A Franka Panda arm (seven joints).
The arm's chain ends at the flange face. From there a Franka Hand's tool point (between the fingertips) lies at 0.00 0.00 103.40 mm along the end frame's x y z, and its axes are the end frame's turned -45 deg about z.
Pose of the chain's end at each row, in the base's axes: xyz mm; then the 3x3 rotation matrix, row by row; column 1 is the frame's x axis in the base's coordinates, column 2 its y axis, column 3 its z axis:
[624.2 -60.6 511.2], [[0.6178 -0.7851 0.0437], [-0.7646 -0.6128 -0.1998], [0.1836 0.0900 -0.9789]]
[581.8 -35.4 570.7], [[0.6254 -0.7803 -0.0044], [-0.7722 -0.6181 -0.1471], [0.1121 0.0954 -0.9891]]
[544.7 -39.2 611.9], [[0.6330 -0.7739 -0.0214], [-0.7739 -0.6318 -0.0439], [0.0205 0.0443 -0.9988]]
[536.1 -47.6 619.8], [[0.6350 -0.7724 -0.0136], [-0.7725 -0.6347 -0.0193], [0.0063 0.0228 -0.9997]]
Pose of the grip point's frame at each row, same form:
[628.7 -81.3 410.0], [[0.9920 -0.1183 0.0437], [-0.1073 -0.9740 -0.1998], [0.0662 0.1935 -0.9789]]
[581.3 -50.6 468.4], [[0.9940 -0.1095 -0.0044], [-0.1090 -0.9831 -0.1471], [0.0118 0.1467 -0.9891]]
[542.5 -43.7 508.6], [[0.9948 -0.0996 -0.0214], [-0.1005 -0.9940 -0.0439], [-0.0168 0.0458 -0.9988]]
[534.7 -49.6 516.4], [[0.9952 -0.0972 -0.0136], [-0.0974 -0.9950 -0.0193], [-0.0117 0.0206 -0.9997]]

